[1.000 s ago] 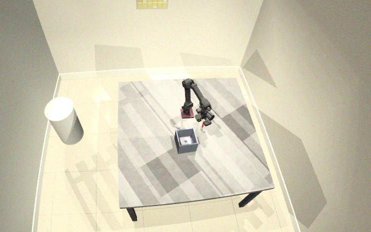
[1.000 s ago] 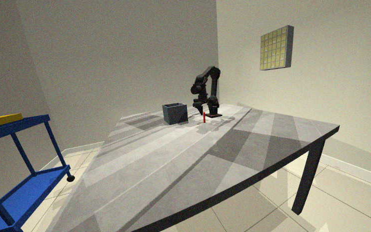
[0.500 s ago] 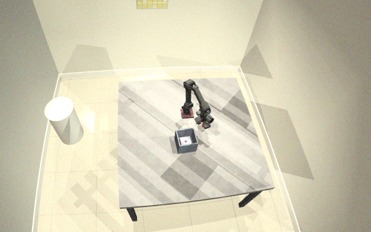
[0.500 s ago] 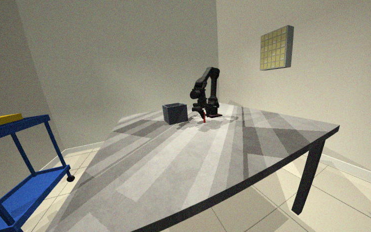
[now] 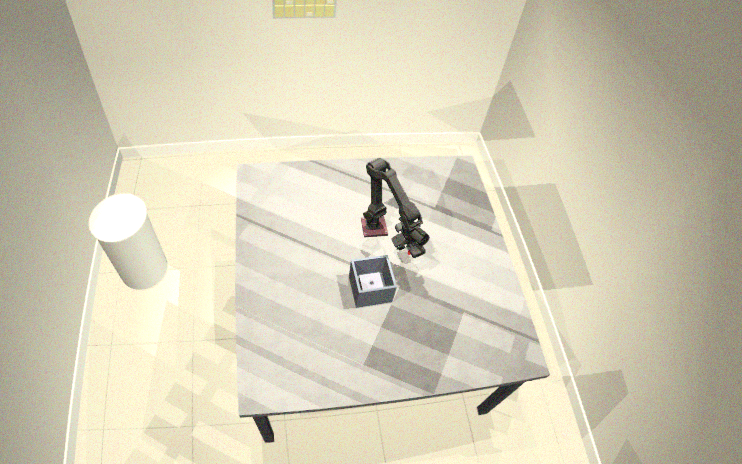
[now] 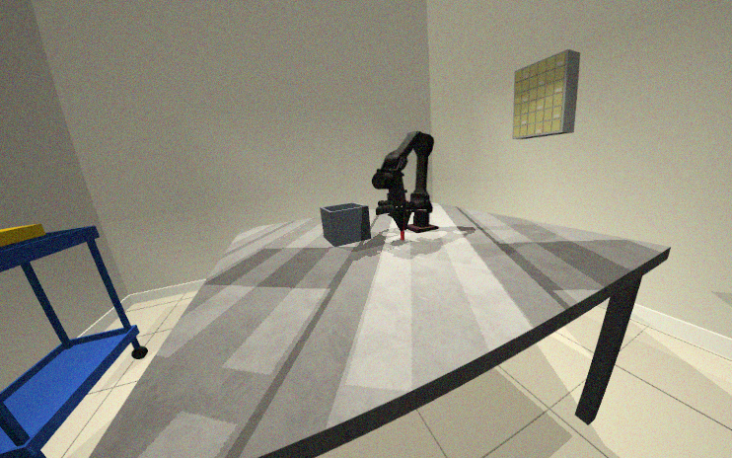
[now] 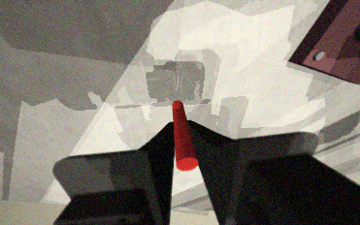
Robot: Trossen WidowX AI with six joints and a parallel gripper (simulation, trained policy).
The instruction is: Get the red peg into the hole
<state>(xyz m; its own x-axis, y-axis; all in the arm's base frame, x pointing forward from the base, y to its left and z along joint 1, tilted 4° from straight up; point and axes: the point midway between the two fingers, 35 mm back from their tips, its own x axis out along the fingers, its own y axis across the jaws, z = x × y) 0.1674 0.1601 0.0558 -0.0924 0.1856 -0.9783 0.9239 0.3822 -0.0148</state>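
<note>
Right now the light plate is 19 cm to the right of my gripper tip and 19 cm ahead of it. From my gripper tip the other things lie so: red peg 1 cm above.
</note>
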